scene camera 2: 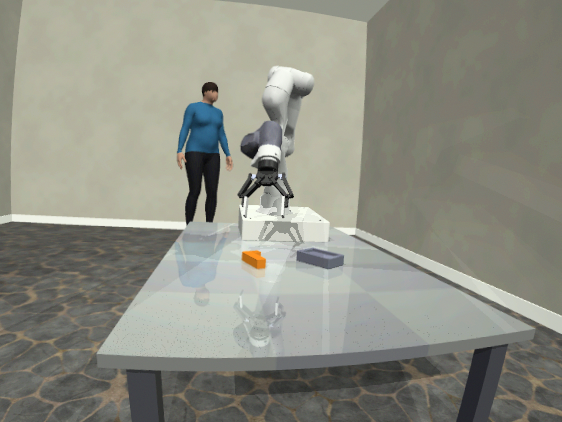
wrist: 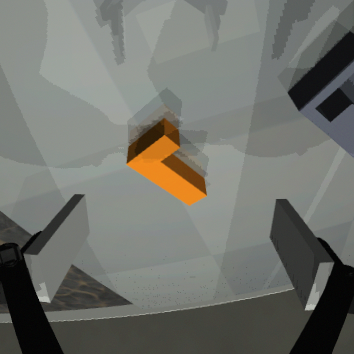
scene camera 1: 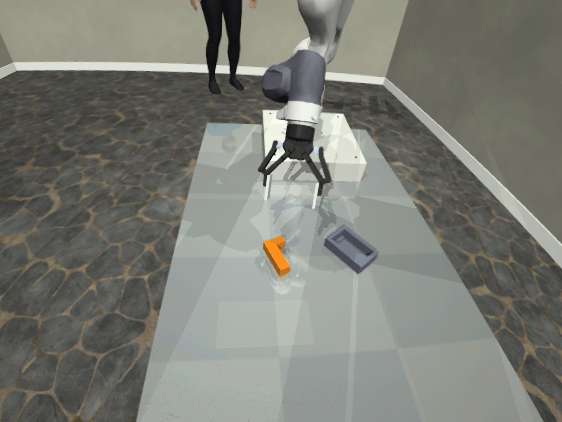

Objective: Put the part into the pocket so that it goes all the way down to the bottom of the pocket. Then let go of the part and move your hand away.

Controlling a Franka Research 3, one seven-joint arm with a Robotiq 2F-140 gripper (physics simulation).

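Note:
The orange L-shaped part (scene camera 1: pixel 276 257) (scene camera 2: pixel 253 259) (wrist: pixel 167 176) lies flat on the table, apart from the pocket block and outside its pocket. In scene camera 1 its short leg is at the far end and points right. The grey-blue block with the pocket (scene camera 1: pixel 345 260) (scene camera 2: pixel 314 261) (wrist: pixel 340 132) stands to the right of the part; no part shows in its pocket. The block is cut off at the upper right in the wrist view. My gripper (scene camera 1: pixel 290 202) (scene camera 2: pixel 264 215) (wrist: pixel 179 216) is wide open and empty, raised above the table, on the robot-base side of the part.
The white robot base (scene camera 1: pixel 352 171) (scene camera 2: pixel 285 231) stands at the far end of the glossy table (scene camera 1: pixel 240 390) (scene camera 2: pixel 300 345), behind the gripper. A person (scene camera 1: pixel 214 45) (scene camera 2: pixel 204 127) stands beyond the table, to the left of the arm. Reflections and shadows cross the table top.

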